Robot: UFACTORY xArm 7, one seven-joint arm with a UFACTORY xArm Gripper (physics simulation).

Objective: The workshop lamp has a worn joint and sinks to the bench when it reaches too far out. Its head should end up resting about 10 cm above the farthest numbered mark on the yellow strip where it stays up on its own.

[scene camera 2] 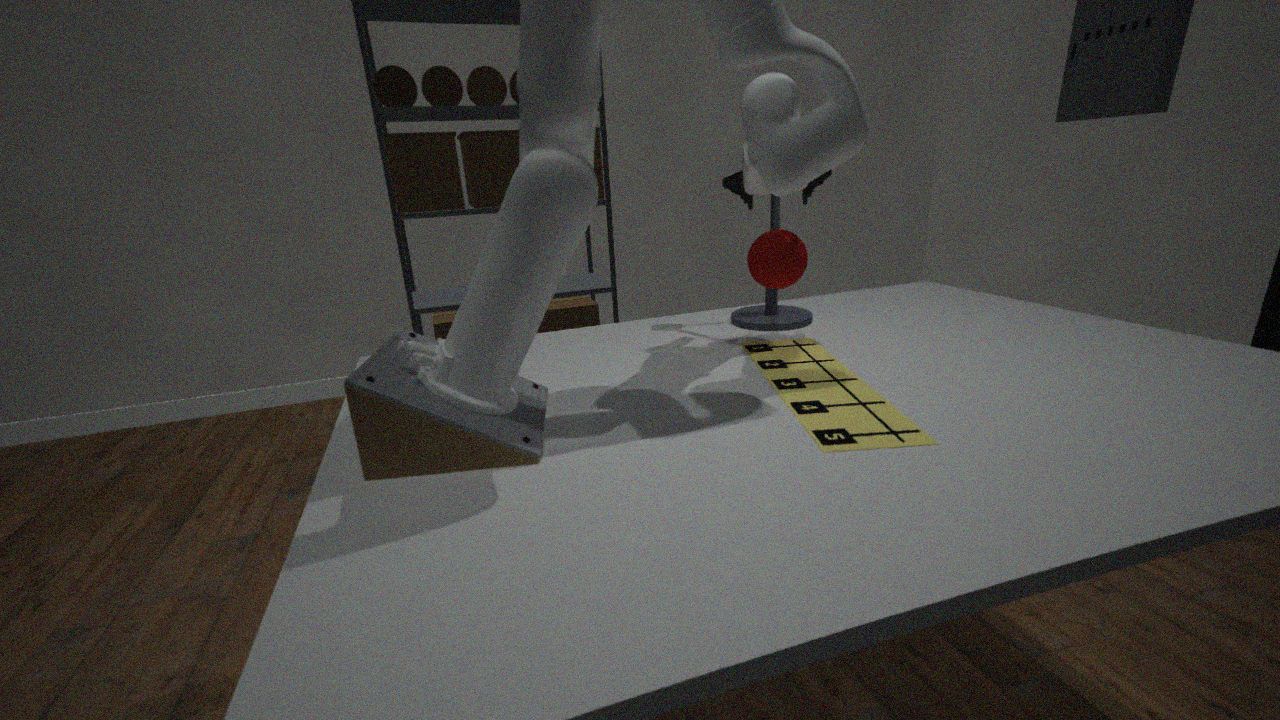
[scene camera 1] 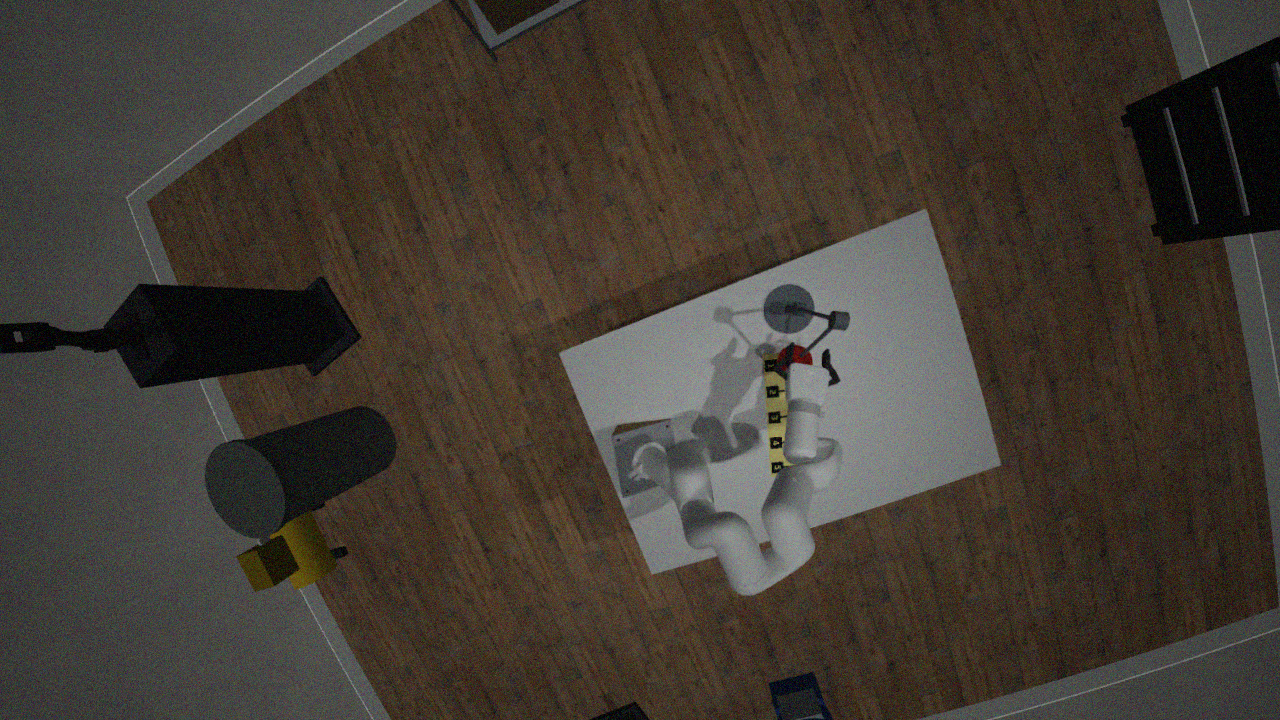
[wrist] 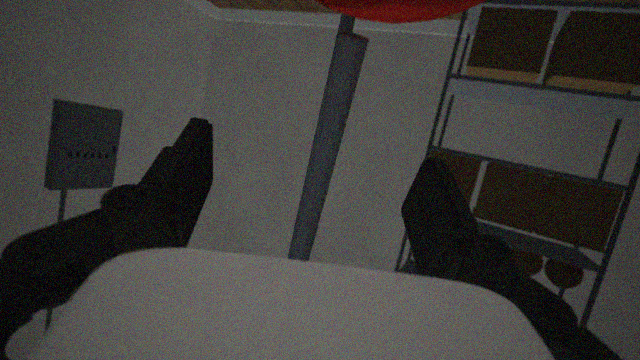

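Seen in the pictures: gripper, fingertip midpoint: (scene camera 2: 777, 199) (scene camera 1: 808, 347) (wrist: 315, 167); arm's base, origin of the base link: (scene camera 2: 468, 388) (scene camera 1: 649, 459).
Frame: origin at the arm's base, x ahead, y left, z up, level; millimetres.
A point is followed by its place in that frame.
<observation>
The lamp's red head (scene camera 1: 795, 355) @[z 128, x 562, y 82 mm] (scene camera 2: 776, 258) @[z 96, x 524, y 21 mm] (wrist: 400, 7) @[z 135, x 550, y 58 mm] hangs above the bench near the end of the yellow strip (scene camera 1: 775, 402) @[z -61, x 460, y -69 mm] (scene camera 2: 823, 394) @[z -61, x 438, y -172 mm] marked 1. The lamp's round grey base (scene camera 1: 788, 308) @[z -18, x 647, y 185 mm] (scene camera 2: 771, 318) @[z -49, x 632, y 150 mm] stands beyond that end. Its elbow block (scene camera 1: 838, 319) @[z 376, x 633, y 164 mm] juts to the right in scene camera 1. Mark 5 (scene camera 1: 776, 467) @[z -60, x 346, y -271 mm] (scene camera 2: 834, 436) @[z -61, x 350, y -274 mm] is farthest from the base. My gripper (scene camera 1: 808, 355) @[z 181, x 592, y 96 mm] (scene camera 2: 777, 201) @[z 181, x 592, y 96 mm] (wrist: 315, 167) @[z 181, x 592, y 96 mm] is open and empty, above the head in scene camera 2. A grey lamp arm bar (wrist: 327, 145) @[z 171, x 580, y 83 mm] shows between the fingers in the wrist view; whether it lies between them in depth is unclear.
The white bench (scene camera 1: 904, 358) @[z -62, x 892, y -167 mm] (scene camera 2: 626, 555) @[z -62, x 38, y -332 mm] carries my arm's mounting block (scene camera 2: 429, 429) @[z -8, x -65, y -82 mm] at its left side. My arm bends over the strip in scene camera 1. A shelf rack (scene camera 2: 393, 210) stands behind the bench by the wall. A grey panel (scene camera 2: 1123, 62) (wrist: 82, 135) also shows.
</observation>
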